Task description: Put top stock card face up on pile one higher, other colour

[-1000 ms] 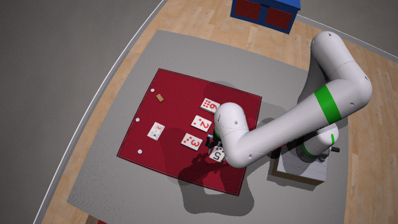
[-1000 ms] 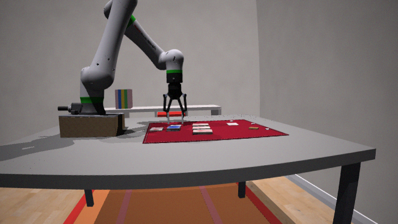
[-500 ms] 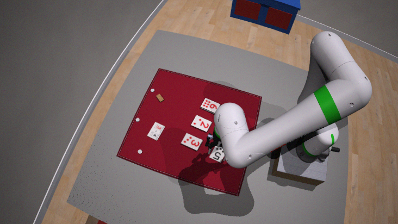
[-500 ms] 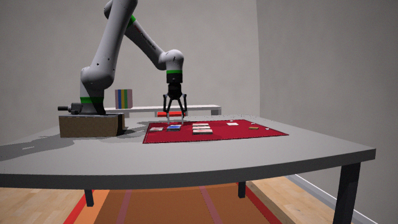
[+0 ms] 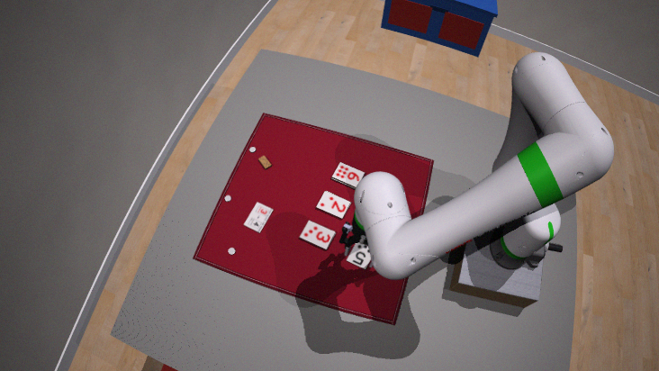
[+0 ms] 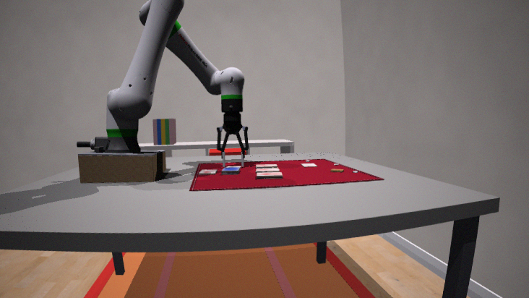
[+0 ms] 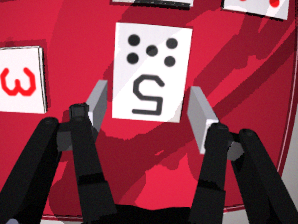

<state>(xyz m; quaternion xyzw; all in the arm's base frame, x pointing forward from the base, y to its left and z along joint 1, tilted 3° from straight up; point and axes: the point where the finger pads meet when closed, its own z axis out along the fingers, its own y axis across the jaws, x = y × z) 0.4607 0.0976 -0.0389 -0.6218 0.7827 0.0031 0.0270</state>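
Now: the black 5 card 30 mm below my hand and 20 mm to the right of it. The rest, counted from my hand: red card cloth (150 mm ahead, 140 mm to the right, 50 mm below); then brown block (370 mm ahead, 250 mm to the right, 30 mm below).
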